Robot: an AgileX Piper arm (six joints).
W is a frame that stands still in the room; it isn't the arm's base.
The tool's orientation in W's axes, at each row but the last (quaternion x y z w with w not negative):
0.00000 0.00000 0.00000 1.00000
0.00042 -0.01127 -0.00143 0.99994
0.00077 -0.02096 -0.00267 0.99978
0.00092 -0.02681 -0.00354 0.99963
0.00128 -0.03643 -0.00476 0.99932
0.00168 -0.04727 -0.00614 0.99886
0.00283 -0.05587 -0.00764 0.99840
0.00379 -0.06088 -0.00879 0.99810
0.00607 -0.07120 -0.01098 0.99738
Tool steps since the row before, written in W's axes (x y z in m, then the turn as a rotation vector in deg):
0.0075 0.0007 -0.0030 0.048 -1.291 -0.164
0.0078 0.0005 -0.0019 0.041 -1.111 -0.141
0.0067 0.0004 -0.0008 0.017 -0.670 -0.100
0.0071 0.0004 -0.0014 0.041 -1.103 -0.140
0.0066 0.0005 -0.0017 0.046 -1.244 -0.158
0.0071 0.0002 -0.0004 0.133 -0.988 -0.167
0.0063 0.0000 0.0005 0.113 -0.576 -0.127
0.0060 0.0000 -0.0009 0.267 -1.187 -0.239
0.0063 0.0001 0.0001 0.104 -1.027 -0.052
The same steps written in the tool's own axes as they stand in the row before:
0.0075 0.0007 -0.0030 0.048 -1.291 -0.164
0.0078 0.0005 -0.0021 0.041 -1.111 -0.141
0.0067 0.0004 -0.0011 0.016 -0.670 -0.100
0.0070 0.0004 -0.0018 0.041 -1.103 -0.140
0.0065 0.0006 -0.0022 0.046 -1.244 -0.158
0.0070 0.0003 -0.0011 0.129 -0.987 -0.176
0.0063 0.0001 -0.0002 0.107 -0.575 -0.136
0.0058 0.0001 -0.0016 0.257 -1.184 -0.262
0.0062 0.0002 -0.0008 0.119 -1.025 -0.055

